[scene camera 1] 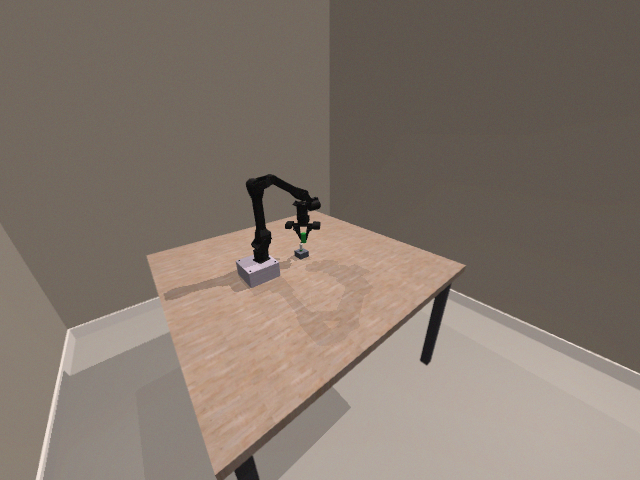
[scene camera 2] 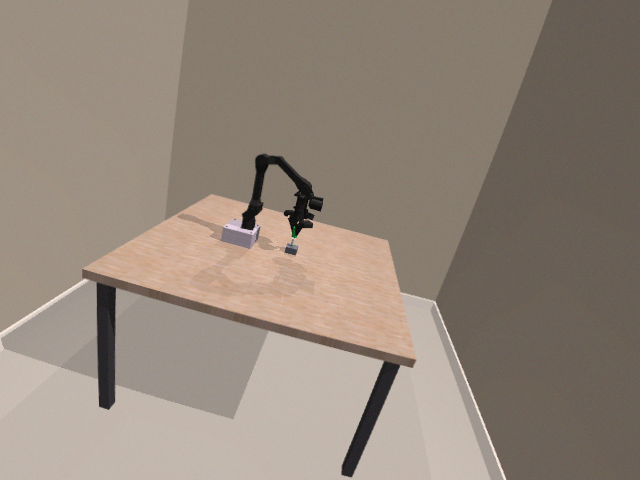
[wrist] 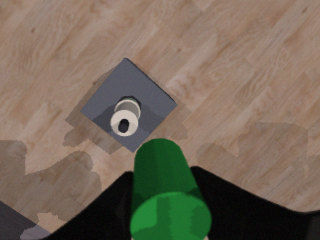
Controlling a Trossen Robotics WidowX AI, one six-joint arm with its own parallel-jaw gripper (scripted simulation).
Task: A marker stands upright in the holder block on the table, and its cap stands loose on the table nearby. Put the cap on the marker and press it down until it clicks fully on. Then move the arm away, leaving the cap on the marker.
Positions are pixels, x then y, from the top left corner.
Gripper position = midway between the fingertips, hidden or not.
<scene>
My gripper (wrist: 162, 176) carries a marker cap.
</scene>
